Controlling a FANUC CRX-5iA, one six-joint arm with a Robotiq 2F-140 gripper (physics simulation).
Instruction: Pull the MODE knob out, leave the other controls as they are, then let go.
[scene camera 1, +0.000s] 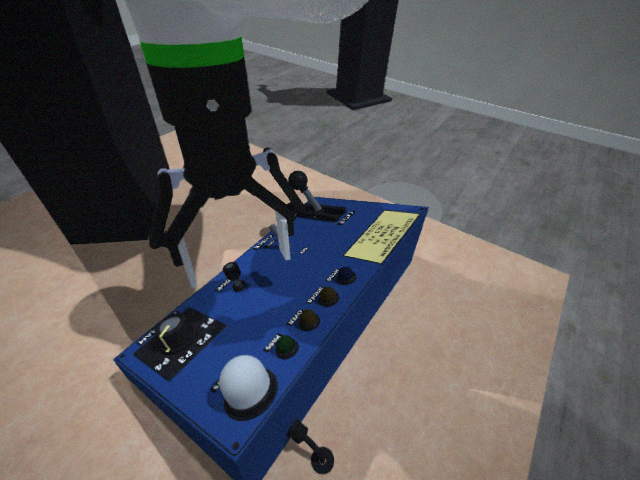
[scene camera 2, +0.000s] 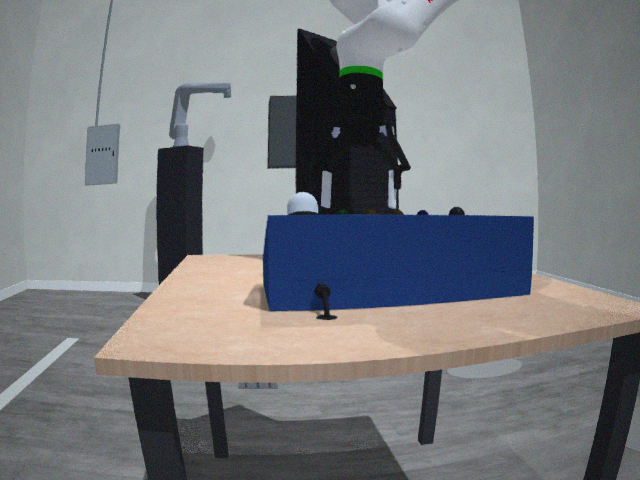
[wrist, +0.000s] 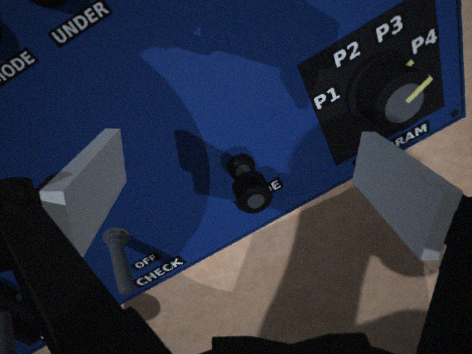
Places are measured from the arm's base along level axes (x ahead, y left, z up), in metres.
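Pixels of known places: gripper, fingertip midpoint: (scene camera 1: 241, 266) (scene camera 2: 358, 207) (wrist: 242, 156).
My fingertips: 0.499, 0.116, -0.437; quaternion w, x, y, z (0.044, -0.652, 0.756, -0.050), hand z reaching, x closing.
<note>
Behind a point stands the place of what it marks, as x, y, z.
The MODE knob (scene camera 1: 232, 270) {0.471, 0.109, -0.470} (wrist: 252, 192) {0.465, 0.111, -0.469} is black, with its head raised on a stem above a round collar on the blue box (scene camera 1: 330, 341) {0.658, 0.170, -0.460} (scene camera 2: 398, 263) {0.641, 0.211, -0.526}. My gripper (scene camera 1: 239, 272) {0.499, 0.116, -0.437} (scene camera 2: 358, 205) {0.499, 0.116, -0.437} (wrist: 242, 156) {0.499, 0.116, -0.437} is wide open and empty above the panel. In the wrist view the knob shows between the two pale fingers, touching neither, and its head partly covers its label. The box hides it in scene camera 2. The PROGRAM selector (scene camera 1: 169, 324) {0.508, -0.001, -0.484} (wrist: 405, 102) {0.509, 0.000, -0.483} has its yellow pointer on the P4 side. The CHECK toggle (wrist: 120, 262) {0.415, 0.218, -0.489} stands near the left finger.
A ball-topped lever (scene camera 1: 298, 180) {0.337, 0.305, -0.444} stands beyond the gripper. A white dome (scene camera 1: 244, 382) {0.672, 0.050, -0.413} (scene camera 2: 302, 203) {0.681, 0.059, -0.428} and a row of buttons, with a green one (scene camera 1: 285, 345) {0.643, 0.113, -0.440}, line the box's other side. A small crank (scene camera 1: 321, 458) {0.739, 0.111, -0.585} (scene camera 2: 324, 301) {0.733, 0.108, -0.576} sticks out of the box's side over the wooden table (scene camera 1: 439, 372) {0.735, 0.345, -0.600} (scene camera 2: 206, 351) {0.974, 0.022, -0.600}.
</note>
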